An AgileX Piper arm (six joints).
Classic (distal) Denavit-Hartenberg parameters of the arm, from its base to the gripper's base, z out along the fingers. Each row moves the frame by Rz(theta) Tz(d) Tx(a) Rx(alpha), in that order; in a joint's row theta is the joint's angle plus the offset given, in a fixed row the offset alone. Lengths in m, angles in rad.
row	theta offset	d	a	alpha
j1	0	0.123	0	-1.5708
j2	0.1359	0	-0.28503	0
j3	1.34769	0	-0.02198	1.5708
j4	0	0.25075	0	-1.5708
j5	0	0	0	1.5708
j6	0	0.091	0	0
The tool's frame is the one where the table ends.
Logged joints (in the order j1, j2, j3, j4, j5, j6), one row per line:
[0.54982 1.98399 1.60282 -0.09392 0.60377 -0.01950]
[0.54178 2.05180 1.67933 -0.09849 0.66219 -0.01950]
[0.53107 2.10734 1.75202 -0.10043 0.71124 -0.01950]
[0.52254 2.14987 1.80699 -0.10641 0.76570 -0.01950]
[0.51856 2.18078 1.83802 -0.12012 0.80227 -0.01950]
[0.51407 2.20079 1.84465 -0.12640 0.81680 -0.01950]
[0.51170 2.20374 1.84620 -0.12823 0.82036 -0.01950]
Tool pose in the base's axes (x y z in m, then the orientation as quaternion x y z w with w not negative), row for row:
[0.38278 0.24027 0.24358 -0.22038 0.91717 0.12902 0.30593]
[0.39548 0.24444 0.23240 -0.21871 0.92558 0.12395 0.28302]
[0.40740 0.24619 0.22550 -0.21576 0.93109 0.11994 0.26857]
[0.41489 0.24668 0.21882 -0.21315 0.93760 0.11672 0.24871]
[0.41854 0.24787 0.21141 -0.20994 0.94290 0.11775 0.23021]
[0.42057 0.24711 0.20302 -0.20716 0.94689 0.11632 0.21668]
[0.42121 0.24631 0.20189 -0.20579 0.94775 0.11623 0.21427]
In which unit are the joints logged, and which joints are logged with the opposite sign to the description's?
The joints are logged in radians. Opposite sign: j3, j4, j6.
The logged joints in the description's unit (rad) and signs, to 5 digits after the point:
[0.54982 1.98399 -1.60282 0.09392 0.60377 0.01950]
[0.54178 2.05180 -1.67933 0.09849 0.66219 0.01950]
[0.53107 2.10734 -1.75202 0.10043 0.71124 0.01950]
[0.52254 2.14987 -1.80699 0.10641 0.76570 0.01950]
[0.51856 2.18078 -1.83802 0.12012 0.80227 0.01950]
[0.51407 2.20079 -1.84465 0.12640 0.81680 0.01950]
[0.51170 2.20374 -1.84620 0.12823 0.82036 0.01950]

